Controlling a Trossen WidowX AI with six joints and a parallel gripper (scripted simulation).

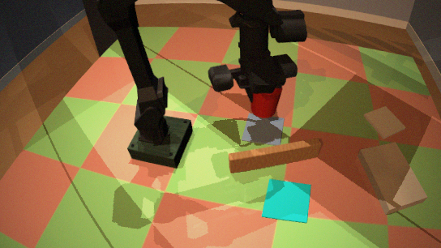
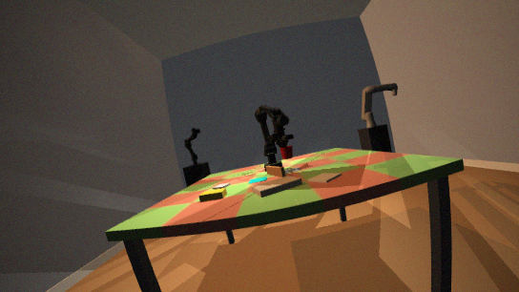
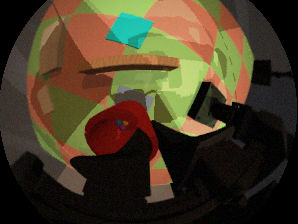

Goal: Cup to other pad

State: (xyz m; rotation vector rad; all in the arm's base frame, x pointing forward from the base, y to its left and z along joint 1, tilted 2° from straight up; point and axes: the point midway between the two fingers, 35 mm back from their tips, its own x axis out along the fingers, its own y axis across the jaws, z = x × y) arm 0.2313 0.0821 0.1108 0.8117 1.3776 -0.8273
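The cyan pad lies 110 mm ahead of my gripper tip, 180 mm to the right of it and 120 mm below it. Also, from my gripper tip: wooden bar: 70 mm ahead, 80 mm to the right, 100 mm below; red cup: 30 mm ahead, 10 mm to the left; yellow block: 330 mm ahead, 370 mm to the right, 100 mm below.
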